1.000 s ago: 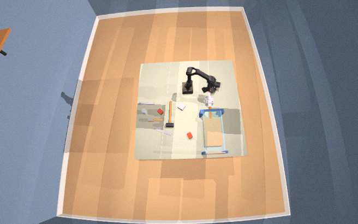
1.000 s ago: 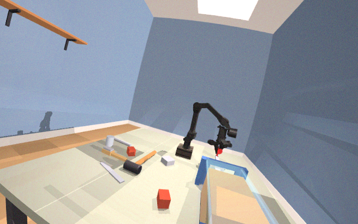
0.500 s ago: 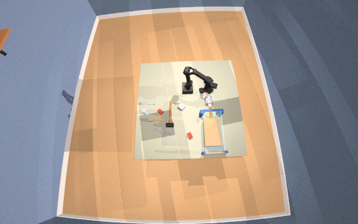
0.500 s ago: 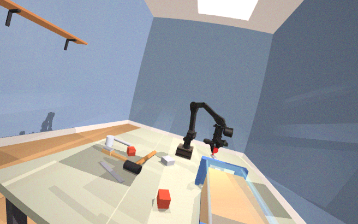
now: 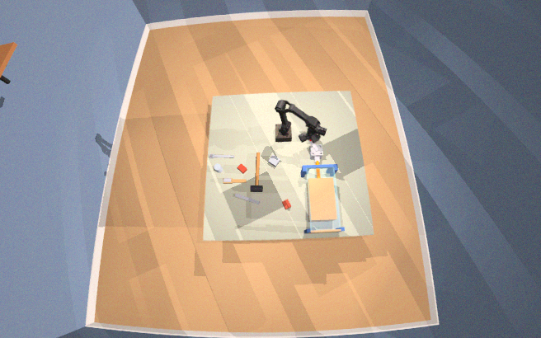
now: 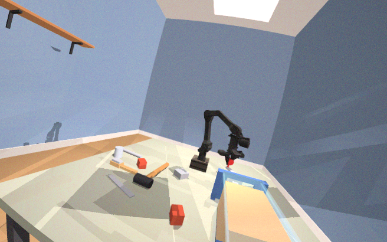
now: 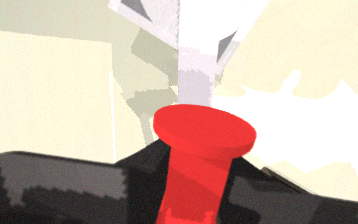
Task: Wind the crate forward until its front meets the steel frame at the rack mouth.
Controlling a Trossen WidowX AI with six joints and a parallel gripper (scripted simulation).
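My gripper tip is 30 mm short of the crank arm, 20 mm to the right of it and 10 mm above it. From my gripper tip the other things lie so: blue steel frame: 250 mm ahead, 50 mm to the left, 10 mm below; white hand winch: 90 mm below, 70 mm ahead, 40 mm to the left; red knob: 20 mm above.
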